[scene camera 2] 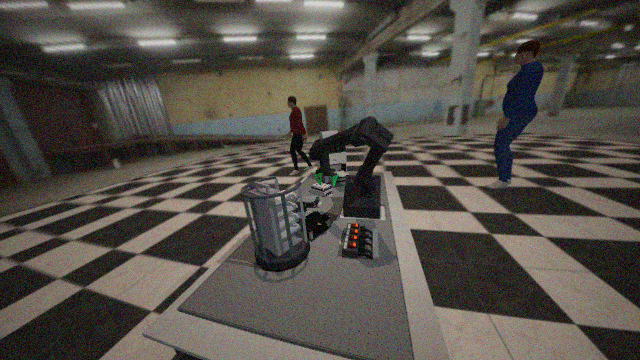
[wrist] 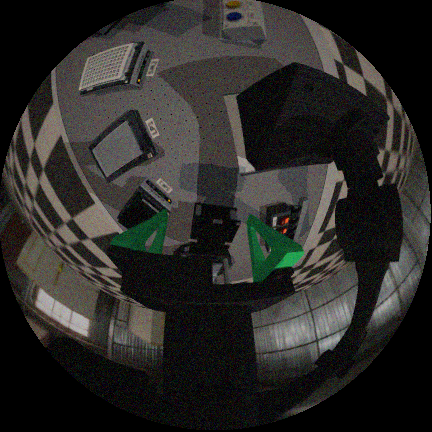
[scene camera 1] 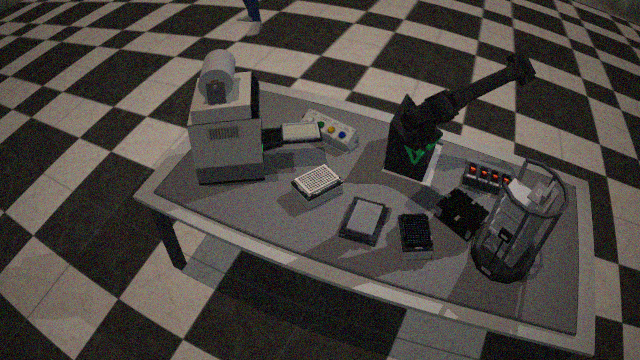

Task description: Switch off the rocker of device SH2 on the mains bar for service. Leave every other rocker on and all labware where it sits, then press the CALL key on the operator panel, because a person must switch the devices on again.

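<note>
The mains bar lies beside the arm's base; several rockers glow orange-red in both scene views, and which belongs to SH2 is unreadable. The operator panel has green, yellow and blue keys; their lettering is unreadable. A device with a white well plate, a grey-topped device and a device with a black plate stand in a row; their labels are blurred. My gripper is open and empty, above the table between the row and the arm's base.
A caged rack stands near the mains bar, beside a black fixture. A large white instrument at the far end has a plate on its extended tray. Two people are on the floor beyond the table.
</note>
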